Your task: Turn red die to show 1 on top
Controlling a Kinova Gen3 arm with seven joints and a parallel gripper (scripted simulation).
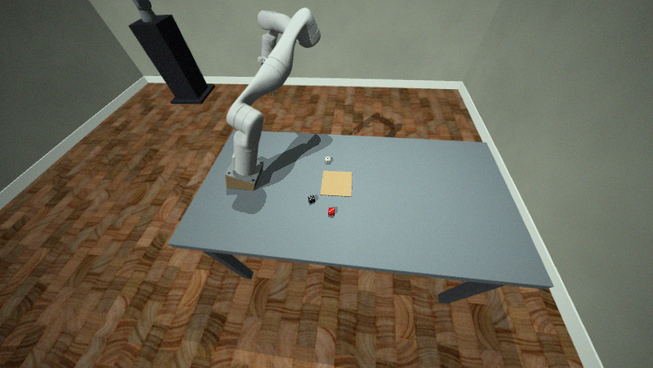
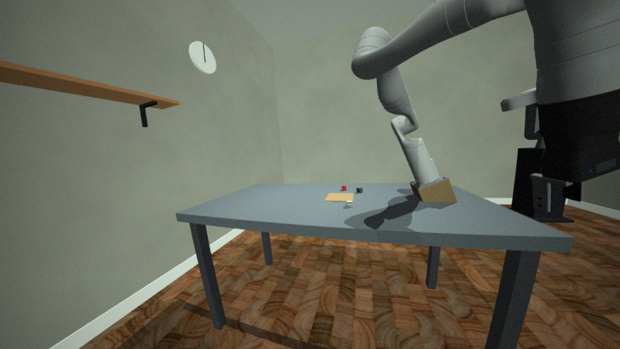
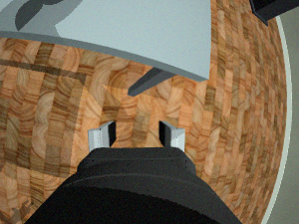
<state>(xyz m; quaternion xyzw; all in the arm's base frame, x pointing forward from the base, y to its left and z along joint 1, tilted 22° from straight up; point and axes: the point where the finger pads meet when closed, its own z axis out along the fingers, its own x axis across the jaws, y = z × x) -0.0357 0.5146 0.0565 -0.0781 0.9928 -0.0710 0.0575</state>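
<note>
Now: hand 410 mm short of the red die, 670 mm to the left of it and 150 mm above it. Round my hand: black die 320 mm ahead, 620 mm to the right, 150 mm below; tan mat 420 mm ahead, 520 mm to the right, 160 mm below; white die 370 mm ahead, 380 mm to the right, 150 mm below.
</note>
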